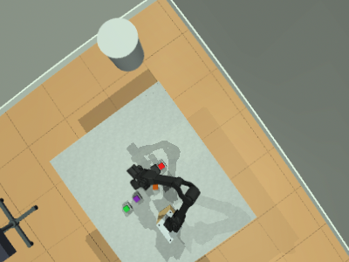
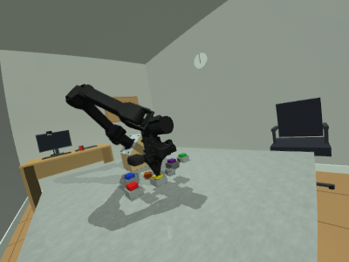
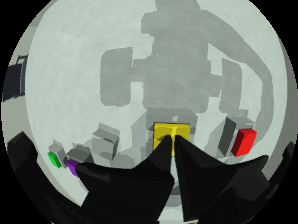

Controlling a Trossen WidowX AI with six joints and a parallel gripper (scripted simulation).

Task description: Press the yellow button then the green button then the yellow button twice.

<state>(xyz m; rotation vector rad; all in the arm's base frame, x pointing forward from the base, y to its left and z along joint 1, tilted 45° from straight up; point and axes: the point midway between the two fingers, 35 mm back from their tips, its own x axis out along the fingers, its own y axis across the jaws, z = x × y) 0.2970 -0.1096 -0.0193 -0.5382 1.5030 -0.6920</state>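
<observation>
Right now my gripper tip is 10 mm above the yellow button. Round my gripper tip: small grey block 30 mm behind, 80 mm to the left, 20 mm below; then red button 20 mm behind, 100 mm to the right; then orange block 100 mm behind, 20 mm to the left, 20 mm below.
</observation>
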